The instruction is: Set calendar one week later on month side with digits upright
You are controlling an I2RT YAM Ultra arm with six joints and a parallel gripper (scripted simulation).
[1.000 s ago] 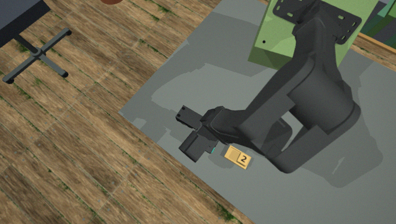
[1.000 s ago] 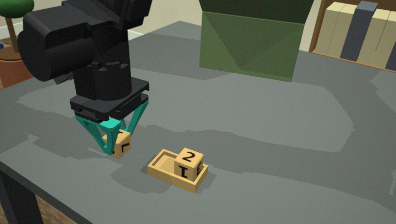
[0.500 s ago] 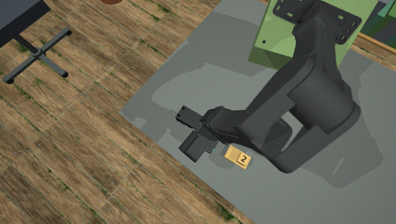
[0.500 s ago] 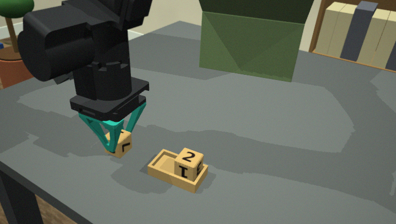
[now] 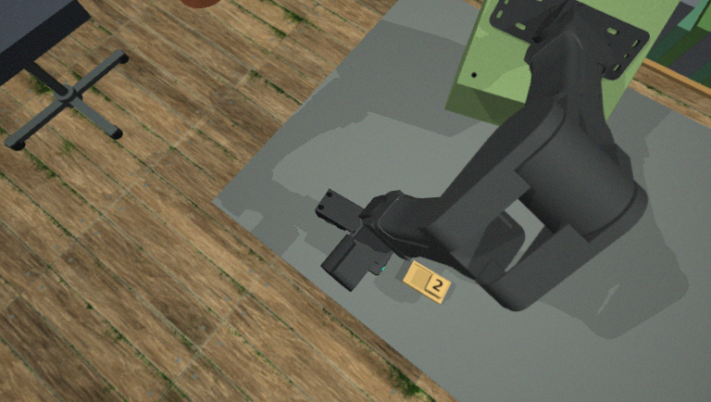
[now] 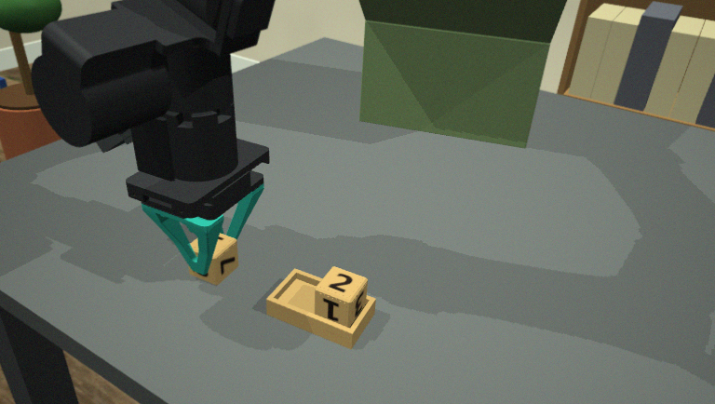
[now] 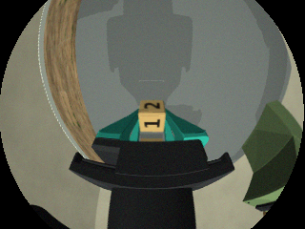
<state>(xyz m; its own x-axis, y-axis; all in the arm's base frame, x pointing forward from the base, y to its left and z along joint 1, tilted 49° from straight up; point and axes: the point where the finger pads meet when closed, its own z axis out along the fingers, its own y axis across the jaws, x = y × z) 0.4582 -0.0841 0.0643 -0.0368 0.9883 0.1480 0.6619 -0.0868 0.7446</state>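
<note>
The tray lies 10 mm behind my hand, 110 mm to the left of it and 10 mm below it.
</note>
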